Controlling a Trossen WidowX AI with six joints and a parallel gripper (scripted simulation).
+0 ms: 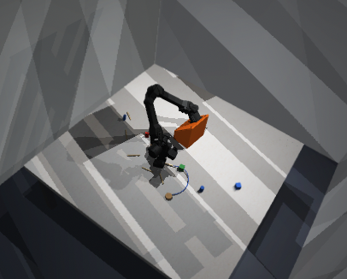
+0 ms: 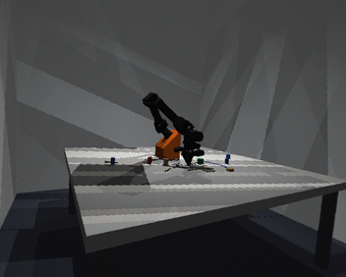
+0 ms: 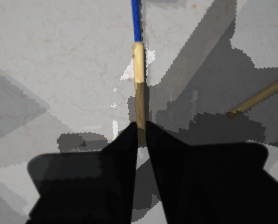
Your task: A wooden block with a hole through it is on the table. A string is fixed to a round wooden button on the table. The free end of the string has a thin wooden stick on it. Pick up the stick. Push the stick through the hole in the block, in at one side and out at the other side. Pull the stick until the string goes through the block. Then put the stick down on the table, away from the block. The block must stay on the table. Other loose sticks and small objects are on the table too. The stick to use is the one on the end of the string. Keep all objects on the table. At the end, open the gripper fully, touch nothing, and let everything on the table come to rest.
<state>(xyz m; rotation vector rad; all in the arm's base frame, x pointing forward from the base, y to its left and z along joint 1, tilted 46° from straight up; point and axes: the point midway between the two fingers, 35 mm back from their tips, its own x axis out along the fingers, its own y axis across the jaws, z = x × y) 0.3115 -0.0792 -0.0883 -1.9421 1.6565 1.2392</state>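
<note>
Now: gripper tip 2 cm past the thin wooden stick, 4 cm to the right of it and 1 cm below it. From my gripper tip the other things lie so: small wooden cylinder: 4 cm behind, 13 cm to the right, 2 cm above; red piece: 8 cm behind, 21 cm to the right, 2 cm above; green block: 5 cm behind, 11 cm to the left, 1 cm above.
</note>
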